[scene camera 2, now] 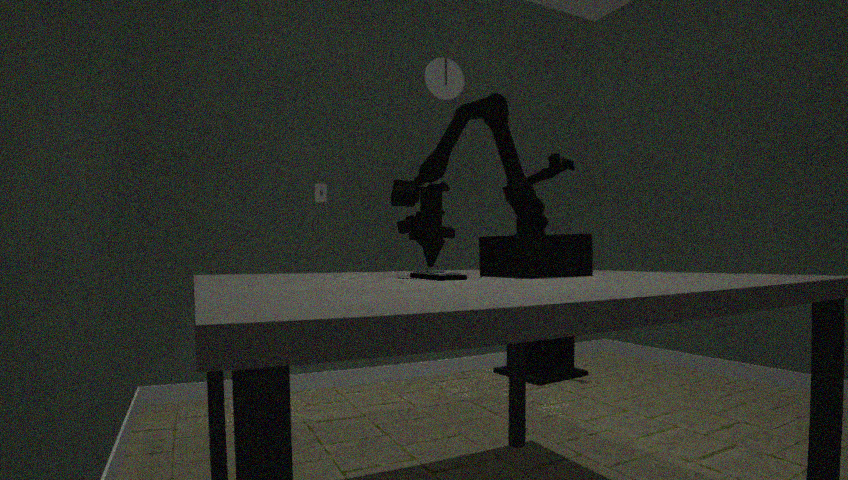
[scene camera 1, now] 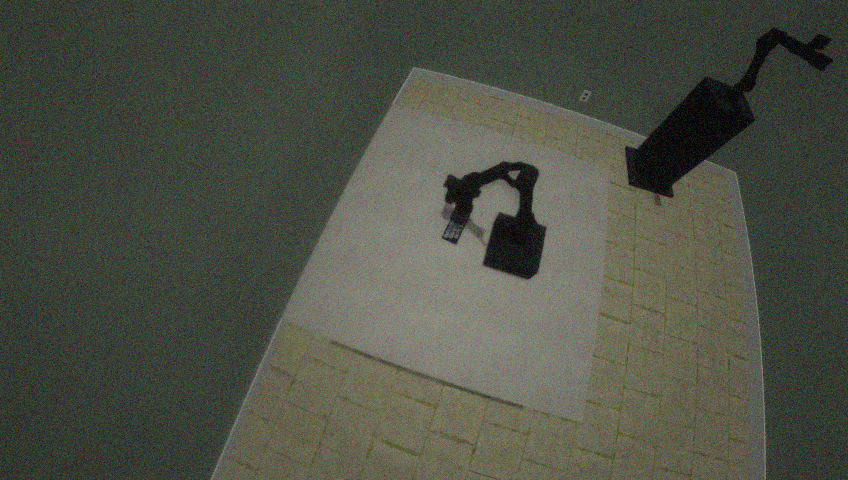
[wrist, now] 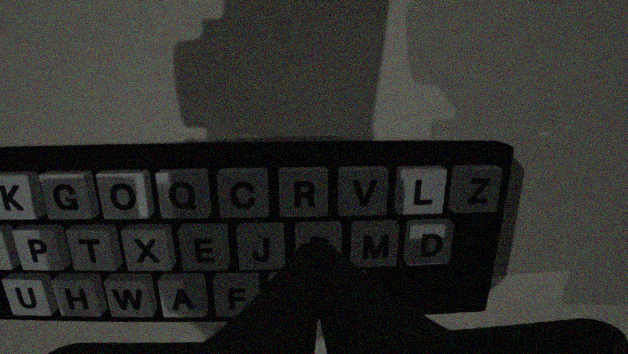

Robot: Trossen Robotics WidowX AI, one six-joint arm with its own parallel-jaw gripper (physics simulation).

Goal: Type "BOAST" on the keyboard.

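Seen in the pictures: gripper, fingertip midpoint: (scene camera 2: 430,267) (scene camera 1: 460,213) (wrist: 315,255); arm's base, link origin: (scene camera 2: 529,235) (scene camera 1: 521,235).
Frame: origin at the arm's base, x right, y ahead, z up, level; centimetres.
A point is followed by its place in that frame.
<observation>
A black keyboard (scene camera 1: 453,233) @(y 28.3, x -2.1, z -9.6 cm) (scene camera 2: 443,276) @(y 31.7, x -5.4, z -10.2 cm) (wrist: 470,280) @(y 23.5, x 14.2, z -10.0 cm) with grey letter keys lies flat on the table. My gripper (scene camera 1: 461,218) @(y 27.1, x 8.3, z -8.3 cm) (scene camera 2: 432,265) @(y 27.1, x 8.3, z -8.3 cm) (wrist: 315,255) @(y 27.1, x 8.3, z -8.3 cm) is shut and empty, pointing down, its tips low over the keyboard. In the wrist view the tips cover the lower part of the B key (wrist: 318,230) @(y 27.4, x 8.6, z -9.5 cm), between J and M; whether they touch it I cannot tell. The O key (wrist: 123,194) @(y 30.1, x 2.3, z -9.5 cm) is in the far row, the T key (wrist: 91,250) @(y 28.3, x 0.3, z -9.5 cm) in the middle row, and the A key (wrist: 182,297) @(y 25.7, x 3.0, z -9.5 cm) in the near row. The S key does not show; the fingers hide keys right of F.
The white table (scene camera 1: 440,309) @(y 26.3, x -36.6, z -11.1 cm) (scene camera 2: 267,300) @(y 79.0, x -37.0, z -11.1 cm) carries my arm's dark base block (scene camera 1: 514,246) @(y 2.4, x -5.7, z -0.2 cm) (scene camera 2: 535,255) @(y 10.2, x -13.1, z -5.5 cm). A second dark arm on a tall pedestal (scene camera 1: 690,136) (scene camera 2: 541,353) stands on the floor beyond the table. Shadows of my arm fall across the keyboard and table.
</observation>
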